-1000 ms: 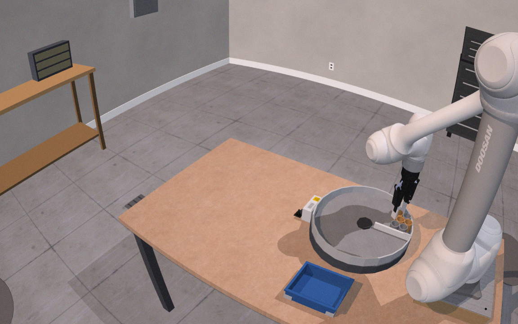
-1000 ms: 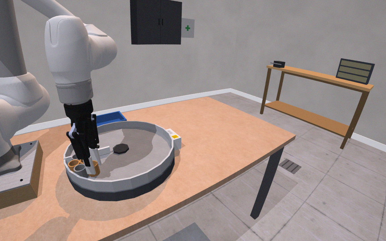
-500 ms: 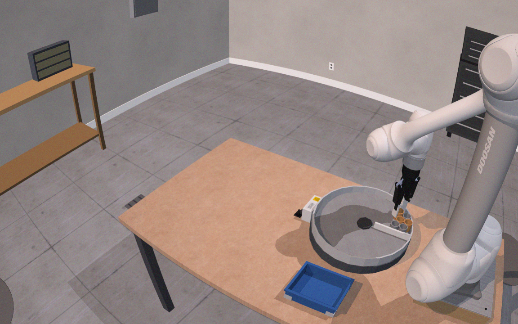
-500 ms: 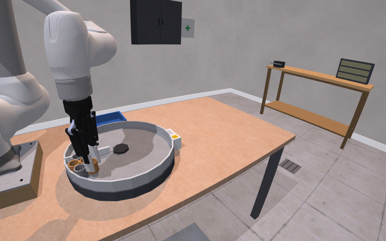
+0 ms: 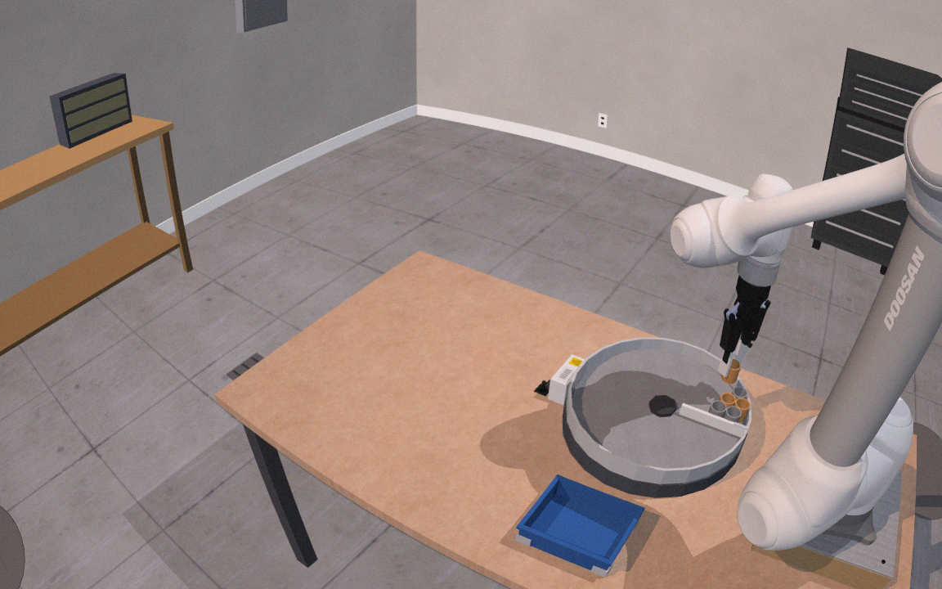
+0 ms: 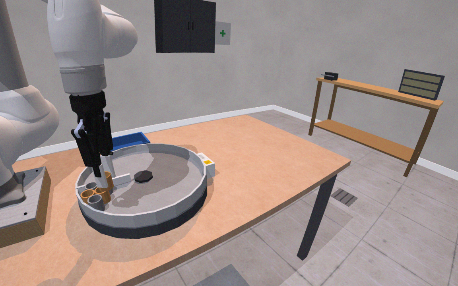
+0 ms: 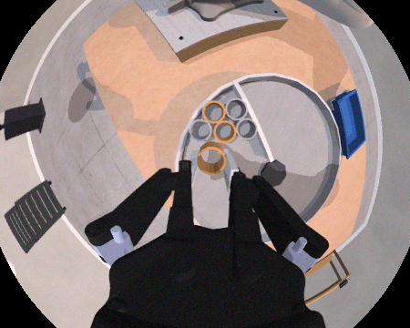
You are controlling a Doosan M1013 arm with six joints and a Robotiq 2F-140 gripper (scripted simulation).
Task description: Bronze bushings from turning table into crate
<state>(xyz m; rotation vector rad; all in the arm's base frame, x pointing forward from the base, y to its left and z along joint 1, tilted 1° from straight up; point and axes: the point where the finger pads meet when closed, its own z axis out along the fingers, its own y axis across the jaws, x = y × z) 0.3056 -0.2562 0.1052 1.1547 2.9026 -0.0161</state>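
My gripper is now 420 mm to the right of the blue crate, 200 mm short of it and 140 mm above it. Round my hand: grey turning table (130 mm ahead, 110 mm below, 80 mm to the left).
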